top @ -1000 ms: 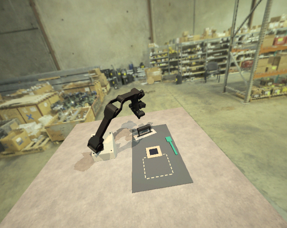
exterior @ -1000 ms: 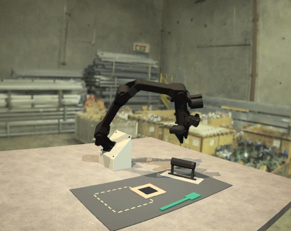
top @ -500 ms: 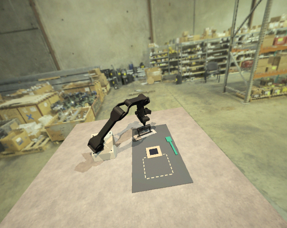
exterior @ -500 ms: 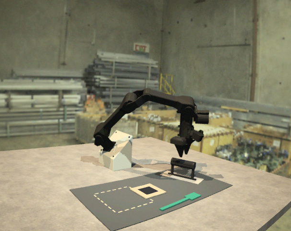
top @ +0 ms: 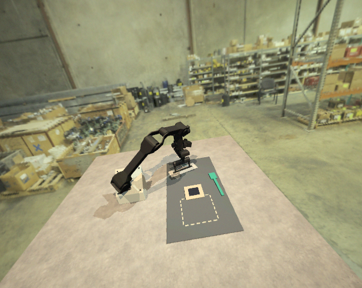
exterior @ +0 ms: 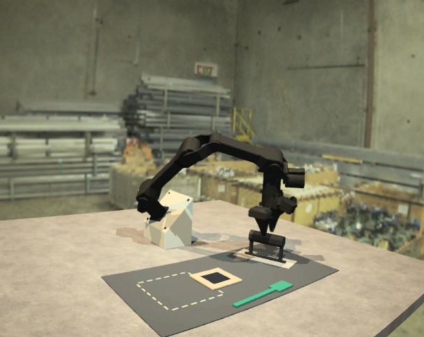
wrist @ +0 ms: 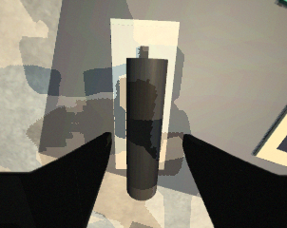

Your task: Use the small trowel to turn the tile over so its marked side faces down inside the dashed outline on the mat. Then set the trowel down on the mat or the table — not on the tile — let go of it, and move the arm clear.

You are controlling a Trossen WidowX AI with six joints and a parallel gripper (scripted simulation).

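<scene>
The trowel is 2 cm ahead of my gripper tip, 1 cm to the left of it and 5 cm below it. Round my gripper tip: grey mat (2 cm ahead, 20 cm to the right, 11 cm below); tile (1 cm ahead, 24 cm to the right, 8 cm below); green flat tool (16 cm ahead, 20 cm to the right, 8 cm below).
</scene>
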